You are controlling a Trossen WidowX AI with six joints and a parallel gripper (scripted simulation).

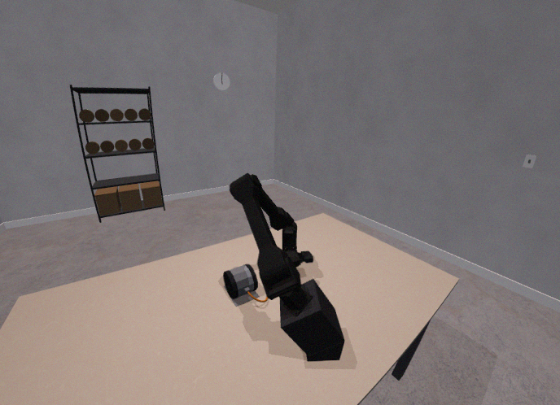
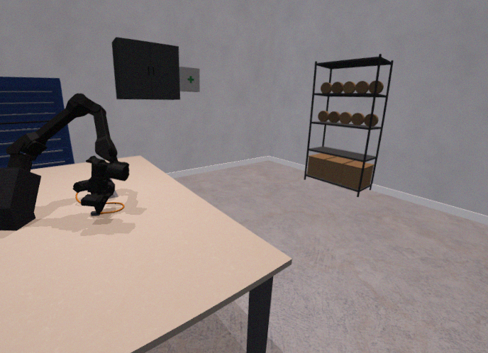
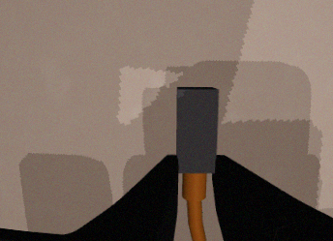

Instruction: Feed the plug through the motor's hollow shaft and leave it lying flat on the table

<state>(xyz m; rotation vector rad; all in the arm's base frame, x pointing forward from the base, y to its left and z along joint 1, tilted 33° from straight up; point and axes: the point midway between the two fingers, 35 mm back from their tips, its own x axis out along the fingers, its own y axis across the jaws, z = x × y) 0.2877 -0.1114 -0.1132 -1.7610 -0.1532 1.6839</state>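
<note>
Now: the dark grey plug 2 cm behind my hand, 1 cm to the left of it and 3 cm below it.
</note>
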